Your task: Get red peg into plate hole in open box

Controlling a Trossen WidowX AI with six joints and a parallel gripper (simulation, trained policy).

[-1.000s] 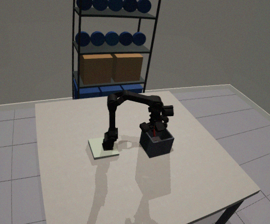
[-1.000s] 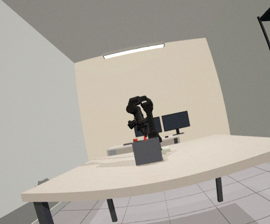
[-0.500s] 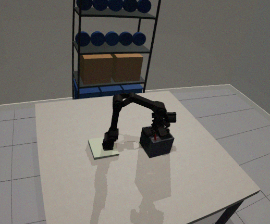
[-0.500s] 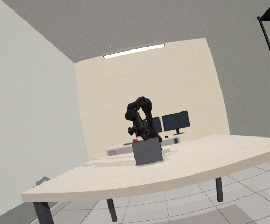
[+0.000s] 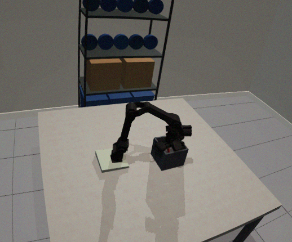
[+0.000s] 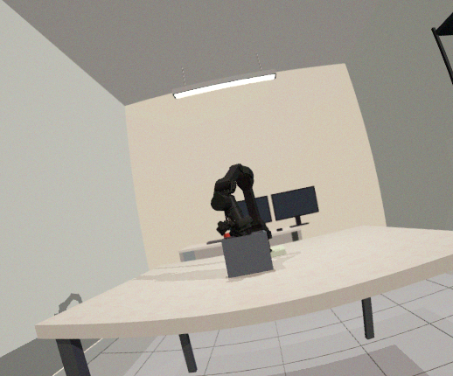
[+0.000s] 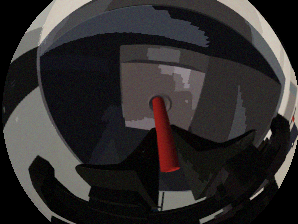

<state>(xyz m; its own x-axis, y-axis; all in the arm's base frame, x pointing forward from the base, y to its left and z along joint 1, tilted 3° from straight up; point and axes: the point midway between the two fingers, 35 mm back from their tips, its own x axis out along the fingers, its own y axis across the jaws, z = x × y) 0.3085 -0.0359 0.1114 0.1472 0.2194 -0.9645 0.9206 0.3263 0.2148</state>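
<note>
Right now the red peg is 1 cm to the right of my gripper tip. The rest, counted from my gripper tip: grey plate: 4 cm below, 1 cm to the right, 1 cm ahead.
</note>
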